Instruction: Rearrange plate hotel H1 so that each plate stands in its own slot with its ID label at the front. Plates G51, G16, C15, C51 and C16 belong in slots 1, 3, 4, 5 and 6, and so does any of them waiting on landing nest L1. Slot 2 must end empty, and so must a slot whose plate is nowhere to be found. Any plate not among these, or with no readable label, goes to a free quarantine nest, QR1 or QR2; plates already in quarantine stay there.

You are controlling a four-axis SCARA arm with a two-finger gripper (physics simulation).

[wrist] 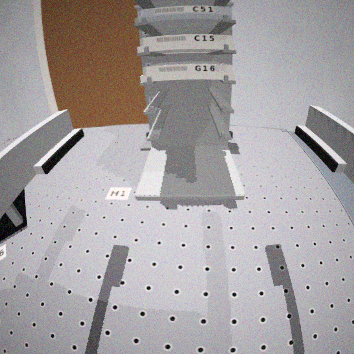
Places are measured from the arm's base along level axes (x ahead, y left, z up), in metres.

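Where they show: gripper, fingertip midpoint: (188,111).
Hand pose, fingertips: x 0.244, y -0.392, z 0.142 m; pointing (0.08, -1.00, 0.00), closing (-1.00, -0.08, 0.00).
Each offset is from my fingertips to the centre of the thing. "spot": to the spot under its first point. Level surfaces: height alone.
Plate hotel H1 {spot: dx +0.058, dy -0.076, dz -0.122 m} (150,185) stands upright at upper centre in the wrist view, its top cut off by the frame edge. Plate C51 {dx +0.010, dy -0.129, dz +0.075 m} (180,11) sits highest in view, plate C15 {dx +0.010, dy -0.129, dz +0.047 m} (195,41) below it and plate G16 {dx +0.010, dy -0.129, dz +0.019 m} (192,71) lowest, each with its ID label facing front. Below G16 the side ledges hold no plate down to the hotel's base. Plates G51 and C16, nests L1, QR1 and QR2 do not show. My gripper (188,111) is open and empty, one finger at each side of the view, with the hotel showing between them.
An H1 label {spot: dx +0.102, dy -0.065, dz -0.129 m} (118,193) lies left of the hotel's base on the perforated table {dz -0.129 m} (165,290). Part of a black object {spot: dx +0.257, dy +0.027, dz -0.125 m} (11,222) shows at the left edge, above a partly cut-off label. Dark finger-like shadows lie on the table in front. A brown panel (95,65) stands behind.
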